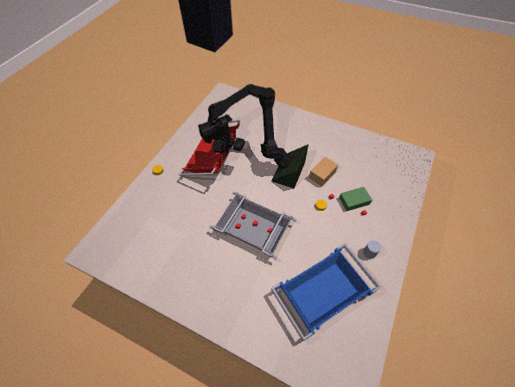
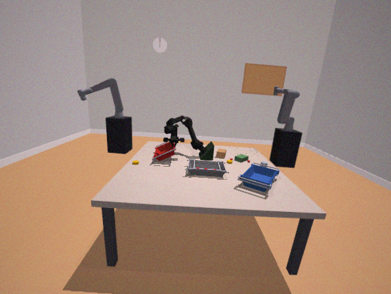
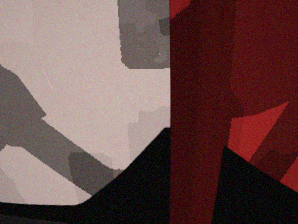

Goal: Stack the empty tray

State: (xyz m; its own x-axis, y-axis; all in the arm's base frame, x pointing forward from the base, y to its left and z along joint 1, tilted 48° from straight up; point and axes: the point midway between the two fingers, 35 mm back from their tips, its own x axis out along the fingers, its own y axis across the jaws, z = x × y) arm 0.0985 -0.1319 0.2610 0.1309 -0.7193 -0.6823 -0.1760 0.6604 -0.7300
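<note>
My gripper tip is now 2 cm short of the red tray, 8 cm to the left of it and 1 cm above it. From my gripper tip the other things lie so: grey cylinder: 12 cm ahead, 79 cm to the left, 5 cm below; green block: 10 cm behind, 65 cm to the left, 7 cm below; tan box: 17 cm behind, 45 cm to the left, 6 cm below.
</note>
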